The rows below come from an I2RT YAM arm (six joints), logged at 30 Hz.
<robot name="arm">
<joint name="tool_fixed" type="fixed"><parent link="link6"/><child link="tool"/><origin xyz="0 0 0" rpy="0 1.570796 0"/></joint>
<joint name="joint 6" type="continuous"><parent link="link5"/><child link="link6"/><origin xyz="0.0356 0 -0.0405" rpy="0 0 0"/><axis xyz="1 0 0"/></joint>
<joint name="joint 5" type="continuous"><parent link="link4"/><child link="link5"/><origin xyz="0.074 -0.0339 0.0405" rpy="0 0 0"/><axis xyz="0 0 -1"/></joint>
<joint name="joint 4" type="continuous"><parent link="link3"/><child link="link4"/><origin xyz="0.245 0.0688 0.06" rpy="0 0 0"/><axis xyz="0 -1 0"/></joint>
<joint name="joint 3" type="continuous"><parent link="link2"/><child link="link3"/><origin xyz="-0.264 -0.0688 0" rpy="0 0 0"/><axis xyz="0 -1 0"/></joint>
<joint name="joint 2" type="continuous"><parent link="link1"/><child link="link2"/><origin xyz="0.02 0.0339 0.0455" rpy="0 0 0"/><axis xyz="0 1 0"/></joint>
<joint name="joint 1" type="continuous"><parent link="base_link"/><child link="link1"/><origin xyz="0 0 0.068" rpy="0 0 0"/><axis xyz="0 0 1"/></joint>
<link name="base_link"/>
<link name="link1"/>
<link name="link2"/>
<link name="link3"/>
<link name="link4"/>
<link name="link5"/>
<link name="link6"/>
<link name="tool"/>
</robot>
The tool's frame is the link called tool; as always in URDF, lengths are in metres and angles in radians. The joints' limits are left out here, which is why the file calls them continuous.
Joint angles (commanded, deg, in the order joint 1, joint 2, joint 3, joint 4, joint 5, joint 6), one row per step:
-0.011 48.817 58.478 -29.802 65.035 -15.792
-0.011 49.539 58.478 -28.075 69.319 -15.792
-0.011 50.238 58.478 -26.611 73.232 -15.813
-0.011 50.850 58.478 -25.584 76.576 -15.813
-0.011 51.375 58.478 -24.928 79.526 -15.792
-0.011 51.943 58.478 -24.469 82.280 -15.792
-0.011 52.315 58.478 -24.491 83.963 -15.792
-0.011 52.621 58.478 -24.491 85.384 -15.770
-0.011 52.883 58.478 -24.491 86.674 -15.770
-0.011 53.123 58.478 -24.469 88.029 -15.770
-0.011 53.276 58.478 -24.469 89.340 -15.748
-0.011 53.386 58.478 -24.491 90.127 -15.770
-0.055 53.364 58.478 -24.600 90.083 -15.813
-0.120 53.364 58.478 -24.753 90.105 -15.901
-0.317 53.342 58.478 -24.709 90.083 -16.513
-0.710 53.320 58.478 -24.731 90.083 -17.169
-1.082 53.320 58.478 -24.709 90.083 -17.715
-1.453 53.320 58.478 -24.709 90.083 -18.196
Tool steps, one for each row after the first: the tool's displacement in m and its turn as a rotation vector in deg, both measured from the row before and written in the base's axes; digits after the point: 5 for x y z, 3 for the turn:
0.00197 -0.00103 0.00152 -1.440 -1.004 -4.035
0.00182 -0.00078 0.00105 -1.265 -0.745 -3.703
0.00146 -0.00054 0.00049 -1.043 -0.415 -3.177
0.00107 -0.00038 0.00009 -0.902 -0.151 -2.809
0.00128 -0.00027 -0.00034 -0.846 0.109 -2.621
0.00076 -0.00013 -0.00067 -0.524 0.394 -1.599
0.00061 -0.00008 -0.00052 -0.448 0.284 -1.348
0.00048 -0.00006 -0.00043 -0.415 0.262 -1.221
0.00034 -0.00004 -0.00033 -0.441 0.218 -1.281
-0.00005 -0.00002 -0.00014 -0.430 0.131 -1.238
0.00005 0.00000 -0.00015 -0.261 0.154 -0.743
-0.00015 -0.00013 -0.00008 0.015 0.130 -0.003
-0.00012 -0.00019 -0.00018 -0.007 0.241 -0.086
-0.00020 -0.00059 0.00011 0.010 0.546 -0.177
-0.00037 -0.00117 0.00003 0.007 0.656 -0.393
-0.00024 -0.00110 0.00003 0.009 0.524 -0.372
-0.00025 -0.00110 0.00000 0.011 0.481 -0.371

